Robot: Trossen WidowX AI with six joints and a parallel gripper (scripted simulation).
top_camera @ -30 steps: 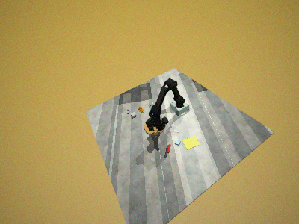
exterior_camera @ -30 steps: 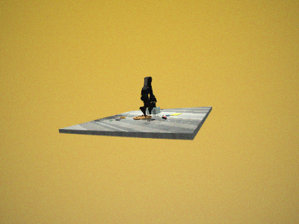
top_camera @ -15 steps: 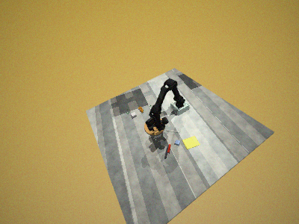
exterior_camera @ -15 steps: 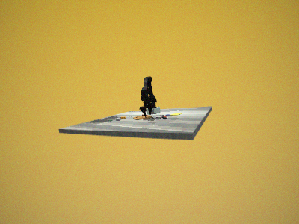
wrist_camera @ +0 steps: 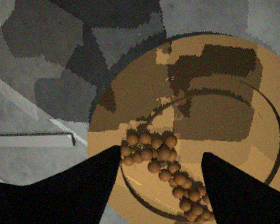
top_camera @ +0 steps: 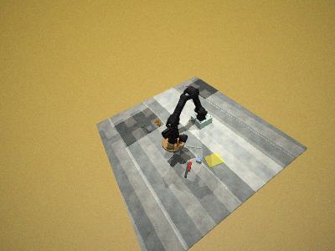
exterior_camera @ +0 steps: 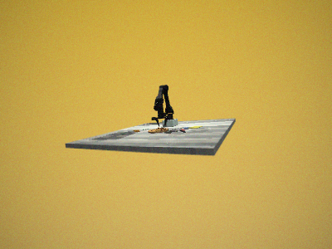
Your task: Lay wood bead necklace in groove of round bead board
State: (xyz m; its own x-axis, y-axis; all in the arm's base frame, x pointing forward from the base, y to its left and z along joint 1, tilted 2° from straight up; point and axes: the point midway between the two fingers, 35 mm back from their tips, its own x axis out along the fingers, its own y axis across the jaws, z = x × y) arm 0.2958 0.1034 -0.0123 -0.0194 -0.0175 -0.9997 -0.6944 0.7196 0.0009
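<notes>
Now: gripper tip 10 mm short of the round bead board, 40 mm to the left of it and 30 mm above it. From my gripper tip the other things lie so: thin grey stick 110 mm behind, 80 mm to the left, 40 mm below; then red-handled tool 10 mm ahead, 230 mm to the left, 30 mm below; then small blue block 90 mm behind, 200 mm to the left, 30 mm below.
</notes>
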